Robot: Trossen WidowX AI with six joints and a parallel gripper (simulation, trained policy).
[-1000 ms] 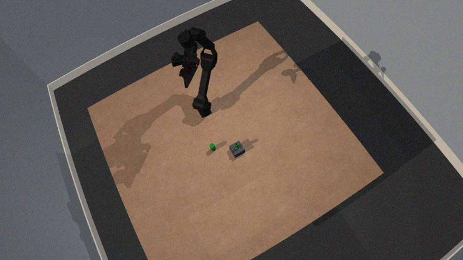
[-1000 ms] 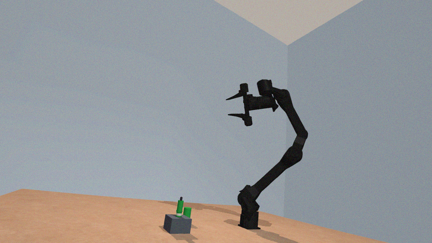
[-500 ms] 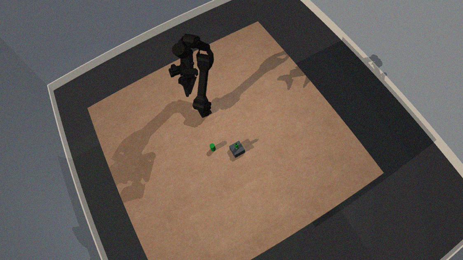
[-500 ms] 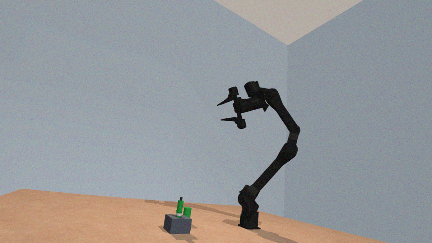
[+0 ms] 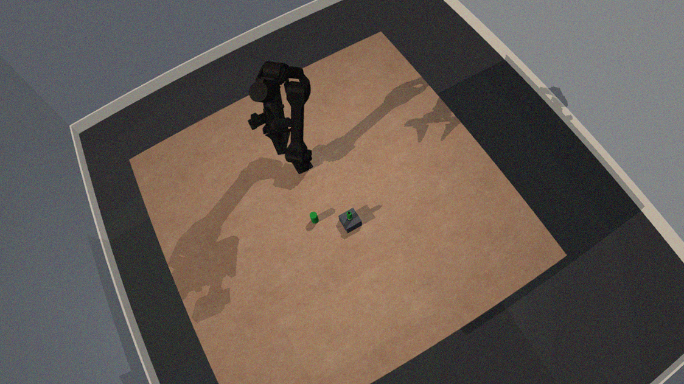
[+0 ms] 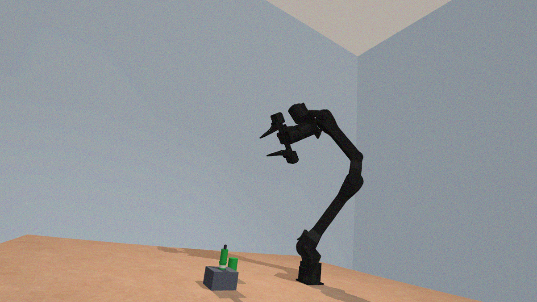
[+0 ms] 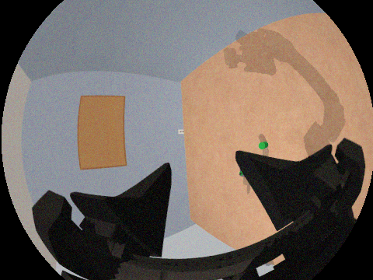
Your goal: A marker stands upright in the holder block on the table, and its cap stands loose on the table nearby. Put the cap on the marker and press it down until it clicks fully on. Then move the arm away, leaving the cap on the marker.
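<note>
The green cap lies 390 mm below my gripper tip, 60 mm ahead of it and 20 mm to the left of it. Round my gripper tip: green marker: 340 mm below, 140 mm ahead, 130 mm to the left; then grey holder block: 400 mm below, 140 mm ahead, 130 mm to the left.
</note>
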